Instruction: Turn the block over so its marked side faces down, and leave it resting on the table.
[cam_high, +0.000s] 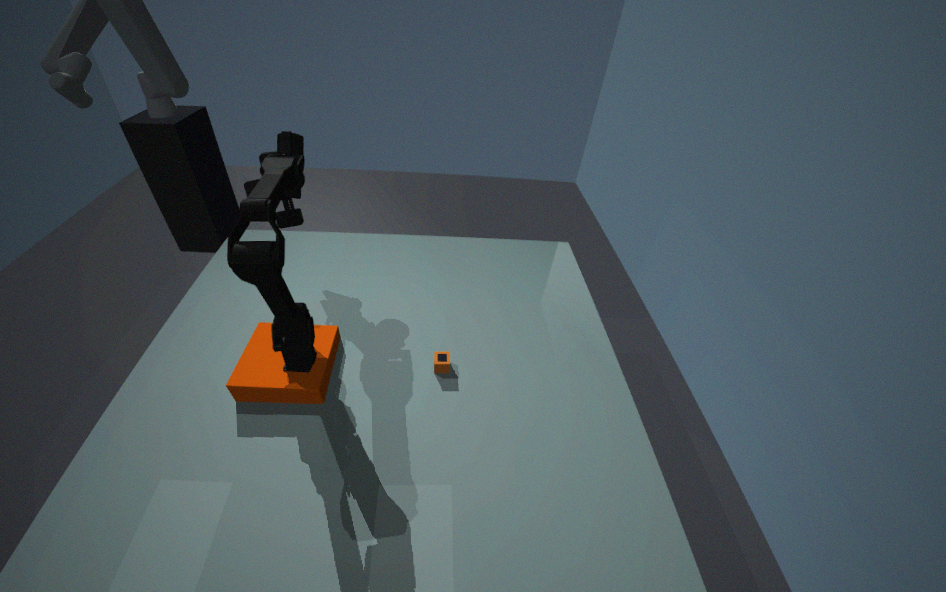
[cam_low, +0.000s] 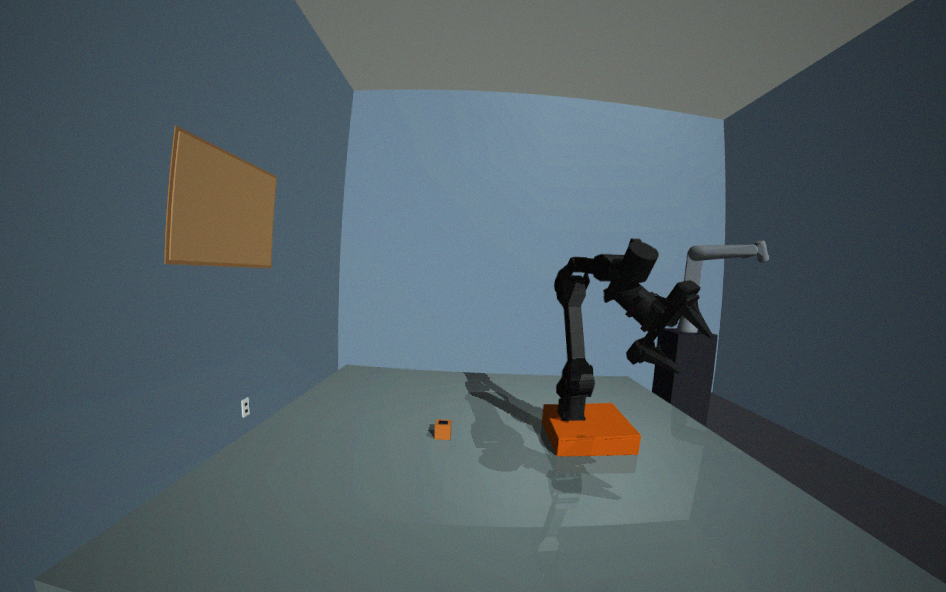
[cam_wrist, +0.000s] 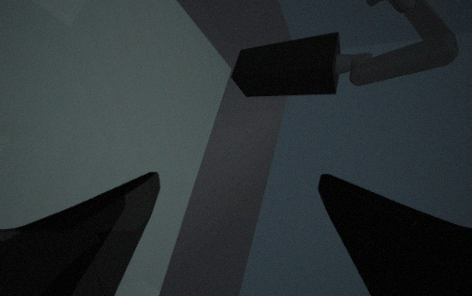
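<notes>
Right now the orange block is 48 cm ahead of my gripper tip, 31 cm to the right of it and 27 cm below it.
</notes>
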